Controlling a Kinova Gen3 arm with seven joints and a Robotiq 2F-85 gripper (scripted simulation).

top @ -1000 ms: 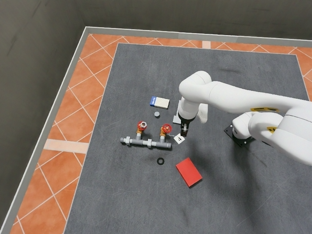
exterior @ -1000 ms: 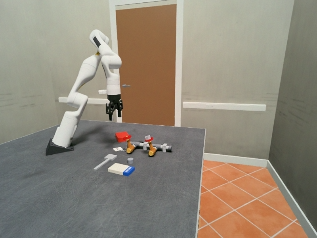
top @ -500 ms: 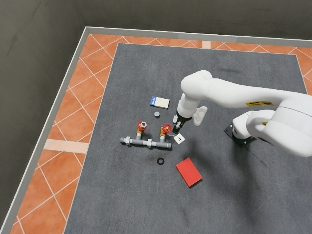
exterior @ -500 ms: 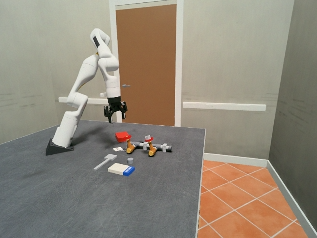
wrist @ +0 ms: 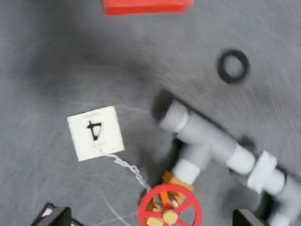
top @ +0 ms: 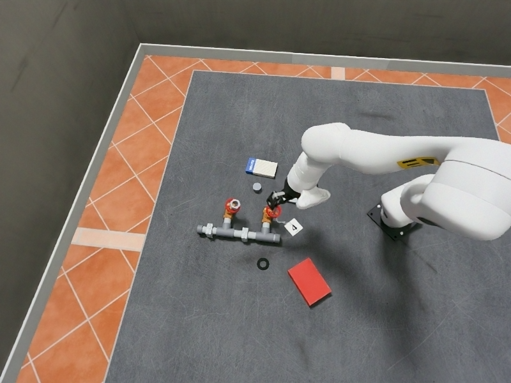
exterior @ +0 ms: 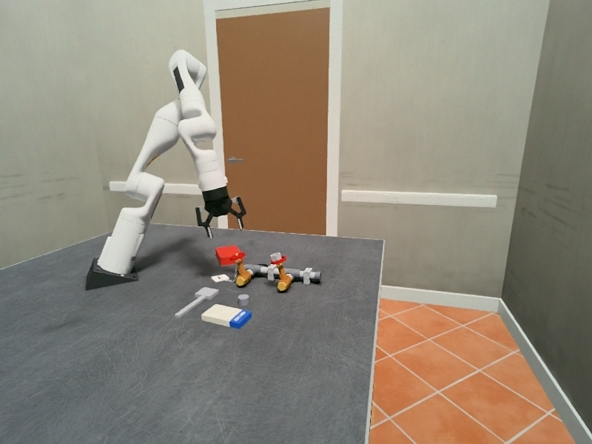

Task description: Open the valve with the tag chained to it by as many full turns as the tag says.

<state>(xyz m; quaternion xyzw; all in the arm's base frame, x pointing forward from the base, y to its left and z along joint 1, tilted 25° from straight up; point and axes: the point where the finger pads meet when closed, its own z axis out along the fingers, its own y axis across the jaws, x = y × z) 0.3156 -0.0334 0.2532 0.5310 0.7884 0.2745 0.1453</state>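
Now: hand 160 mm above the white tag, 30 mm past it and 10 mm to the right of it. Round my hand: grey paddle: 160 mm below, 140 mm to the right, 30 mm behind; blue box: 210 mm to the right, 160 mm below, 90 mm ahead; red block: 200 mm to the left, 150 mm below, 90 mm behind.
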